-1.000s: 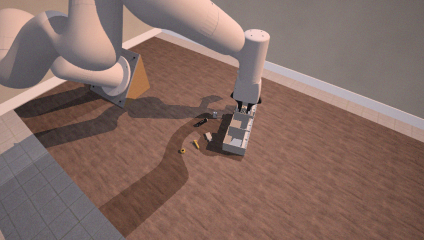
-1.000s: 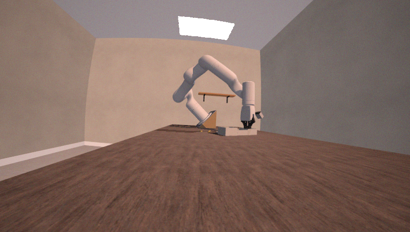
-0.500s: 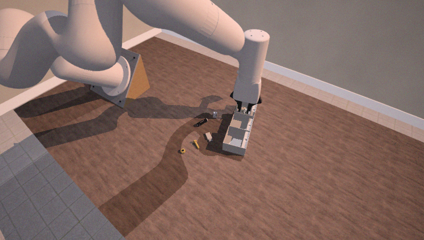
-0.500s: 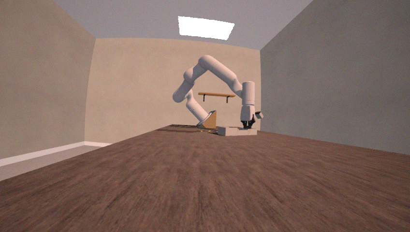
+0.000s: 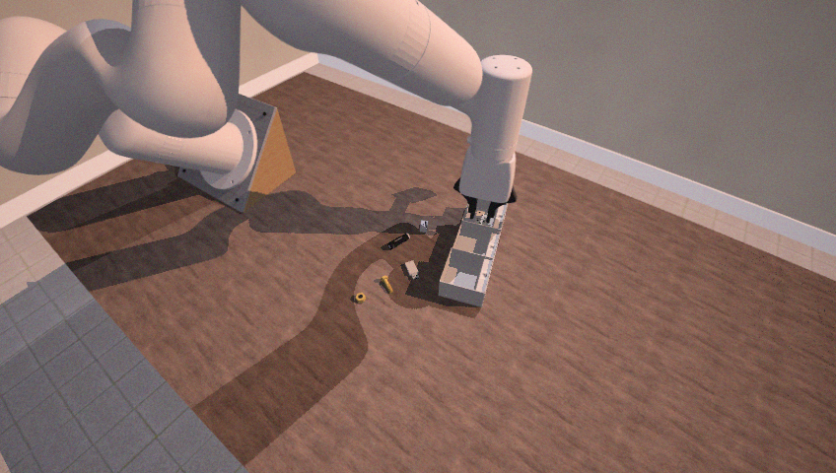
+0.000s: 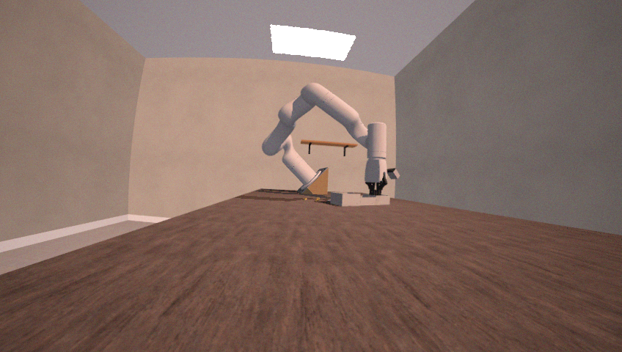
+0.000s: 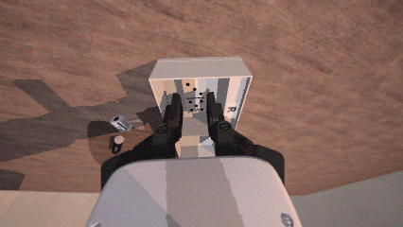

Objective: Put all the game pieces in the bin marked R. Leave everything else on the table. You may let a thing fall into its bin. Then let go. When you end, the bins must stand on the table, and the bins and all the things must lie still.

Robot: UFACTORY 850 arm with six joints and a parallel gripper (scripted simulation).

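The domino is 30 mm below my hand. The rest, counted from my hand: white usb stick: 50 mm behind, 190 mm to the right, 40 mm below; black marker-like stick: 120 mm behind, 150 mm to the right, 30 mm below; bin: 30 mm ahead, 80 mm to the right, 20 mm below.
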